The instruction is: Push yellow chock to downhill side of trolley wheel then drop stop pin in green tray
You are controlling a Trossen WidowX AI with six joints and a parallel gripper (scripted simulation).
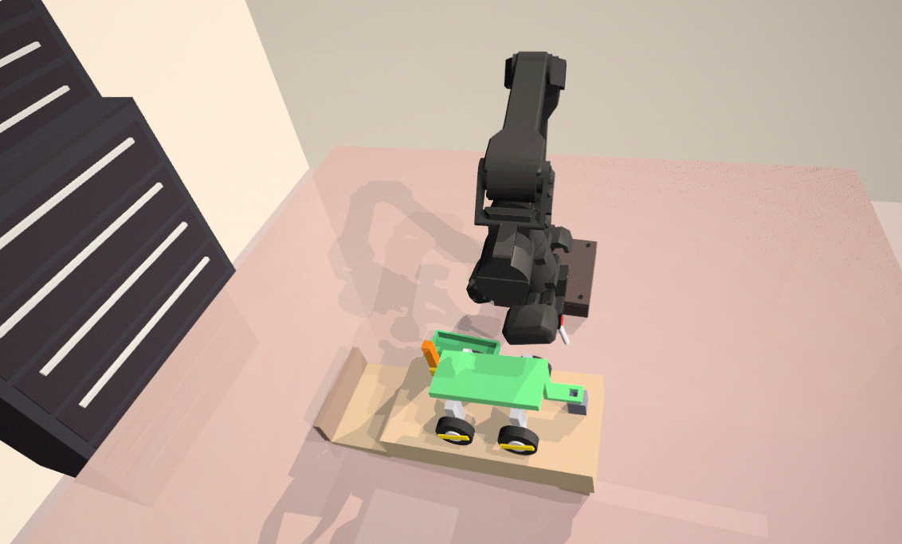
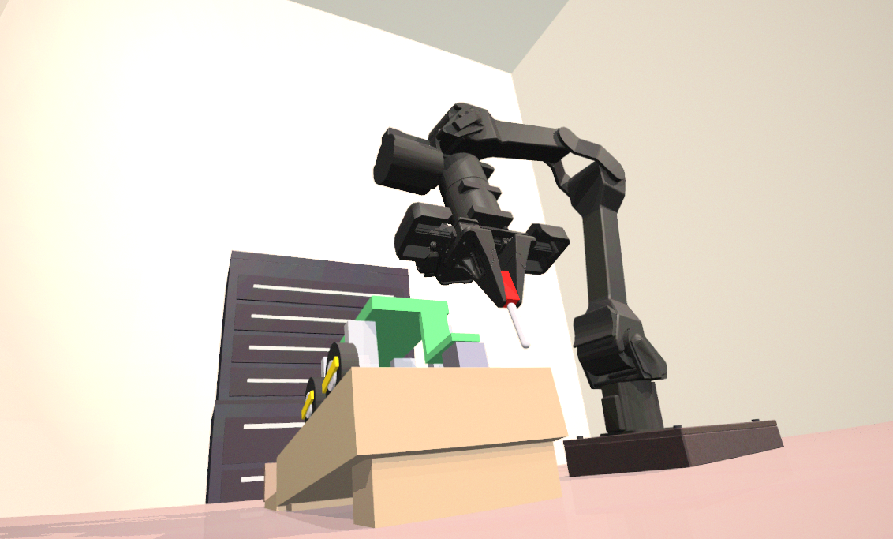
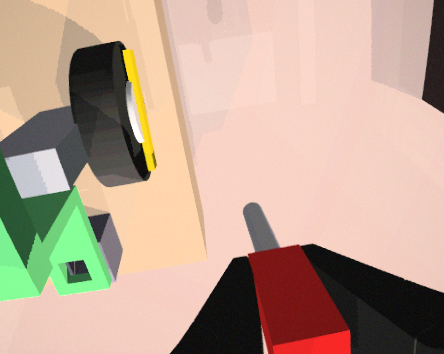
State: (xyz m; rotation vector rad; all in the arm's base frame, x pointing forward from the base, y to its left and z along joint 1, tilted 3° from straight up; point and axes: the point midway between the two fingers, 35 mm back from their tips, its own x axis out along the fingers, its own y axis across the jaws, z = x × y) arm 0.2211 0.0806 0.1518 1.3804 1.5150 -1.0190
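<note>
Now: the green tray 17 cm to the right of my gripper tip, 17 cm below it and 1 cm behind it. The rest, counted from my gripper tip: red-headed stop pin (right at my gripper tip); then tan ramp (12 cm below, 10 cm ahead, 7 cm to the right); then green trolley (10 cm ahead, 7 cm to the right, 5 cm below).
</note>
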